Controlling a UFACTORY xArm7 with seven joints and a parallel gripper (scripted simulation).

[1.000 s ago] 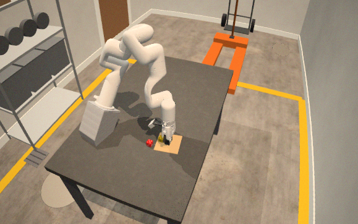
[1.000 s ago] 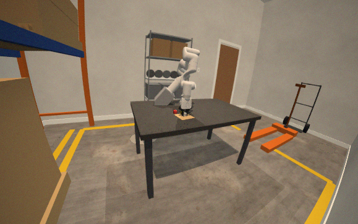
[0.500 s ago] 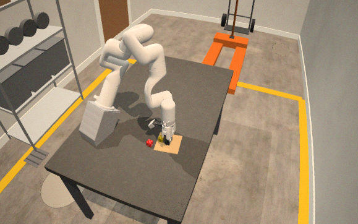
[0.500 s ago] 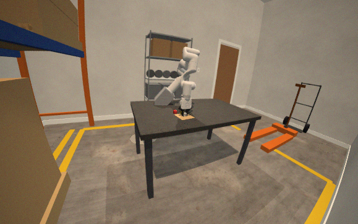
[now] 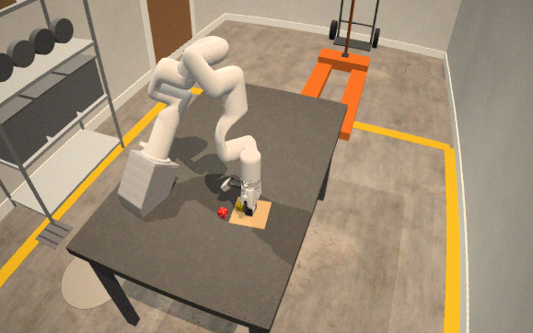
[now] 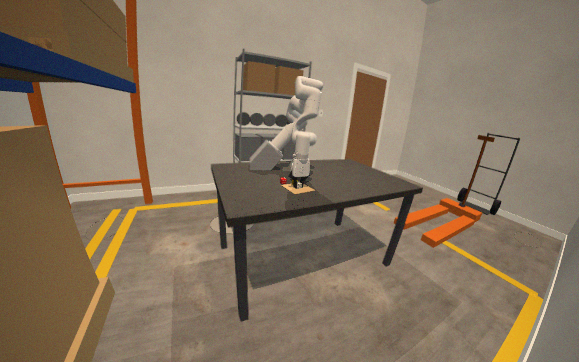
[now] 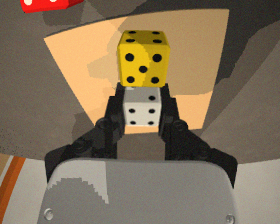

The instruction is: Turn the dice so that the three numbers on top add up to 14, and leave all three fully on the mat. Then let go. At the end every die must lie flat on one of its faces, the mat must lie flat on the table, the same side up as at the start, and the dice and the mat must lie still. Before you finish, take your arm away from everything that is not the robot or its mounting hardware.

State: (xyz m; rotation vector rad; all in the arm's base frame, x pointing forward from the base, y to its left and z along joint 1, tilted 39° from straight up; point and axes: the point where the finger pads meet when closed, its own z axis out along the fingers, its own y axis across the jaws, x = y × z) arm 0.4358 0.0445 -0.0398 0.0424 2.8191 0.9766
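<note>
Now: the white die 1 cm below my hand. Round my hand: mat 2 cm below; red die 9 cm behind, 6 cm to the right, 1 cm below; yellow die 4 cm behind, 1 cm below.
</note>
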